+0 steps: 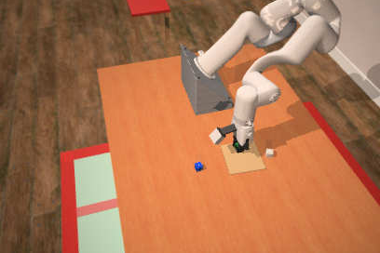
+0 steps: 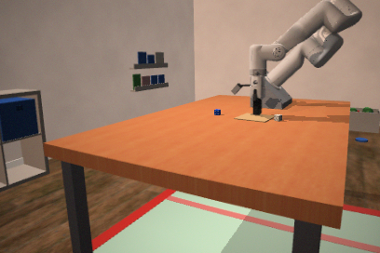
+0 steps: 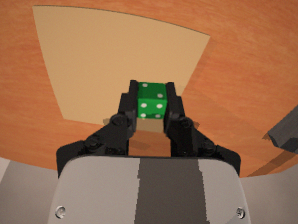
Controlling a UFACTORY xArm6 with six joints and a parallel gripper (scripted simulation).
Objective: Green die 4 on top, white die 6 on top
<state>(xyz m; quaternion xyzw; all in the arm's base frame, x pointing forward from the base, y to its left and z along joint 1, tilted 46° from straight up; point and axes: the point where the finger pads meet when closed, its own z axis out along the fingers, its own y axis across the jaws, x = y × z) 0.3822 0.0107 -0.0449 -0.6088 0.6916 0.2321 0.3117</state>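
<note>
Right now the green die is 10 mm below my hand. The rest, counted from my hand: tan mat (40 mm ahead, 30 mm below); blue die (180 mm to the right, 20 mm below, 20 mm ahead); white die (100 mm to the left, 70 mm ahead, 20 mm below).
</note>
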